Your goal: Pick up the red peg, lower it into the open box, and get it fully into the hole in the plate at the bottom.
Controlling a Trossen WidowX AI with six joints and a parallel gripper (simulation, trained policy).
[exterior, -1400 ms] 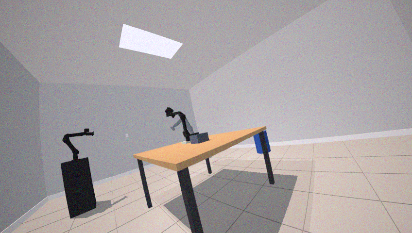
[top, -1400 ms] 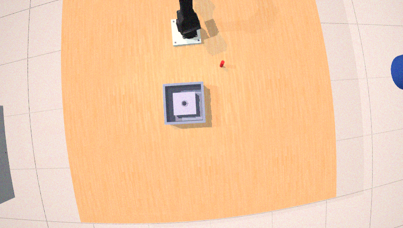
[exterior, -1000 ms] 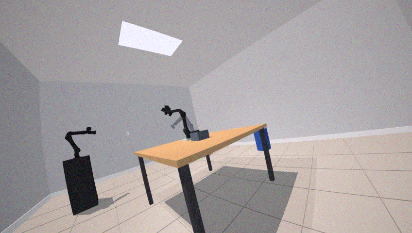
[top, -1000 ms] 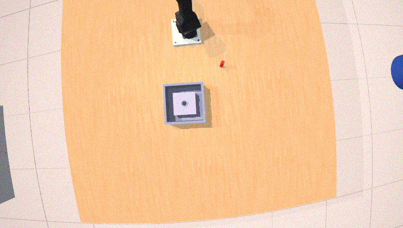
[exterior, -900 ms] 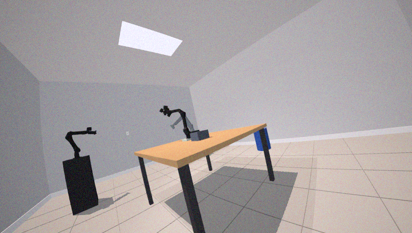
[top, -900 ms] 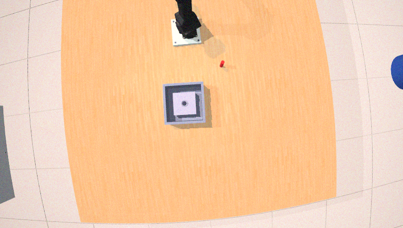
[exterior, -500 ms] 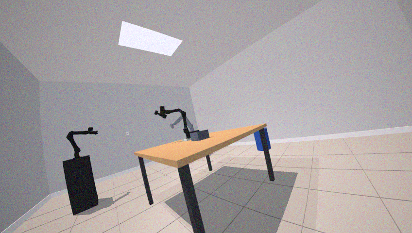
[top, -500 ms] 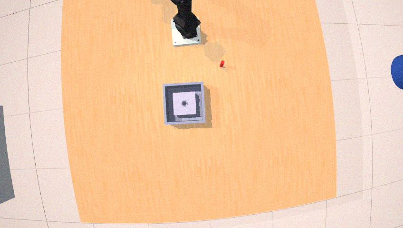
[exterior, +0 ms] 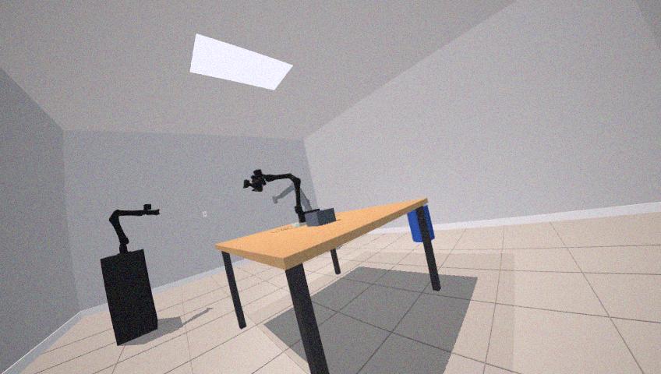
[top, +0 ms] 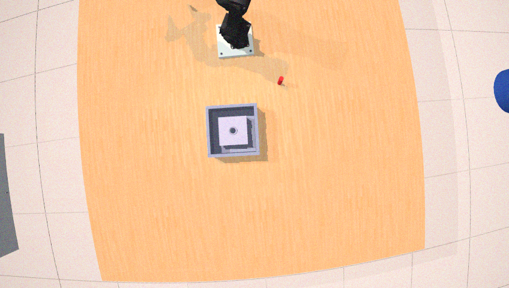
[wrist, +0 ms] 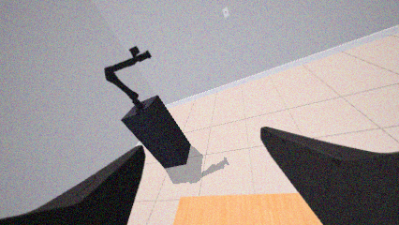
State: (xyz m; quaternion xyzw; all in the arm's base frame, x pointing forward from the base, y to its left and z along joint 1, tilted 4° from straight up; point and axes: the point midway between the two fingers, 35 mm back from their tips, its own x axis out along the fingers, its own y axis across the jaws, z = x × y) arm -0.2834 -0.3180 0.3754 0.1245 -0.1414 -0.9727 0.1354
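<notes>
The red peg lies 47 cm ahead of my gripper tip, 43 cm to the left of it and 38 cm below it. The rest, counted from my gripper tip: pale plate 61 cm ahead, 25 cm to the left, 37 cm below; grey-blue box 61 cm ahead, 25 cm to the left, 39 cm below.
</notes>
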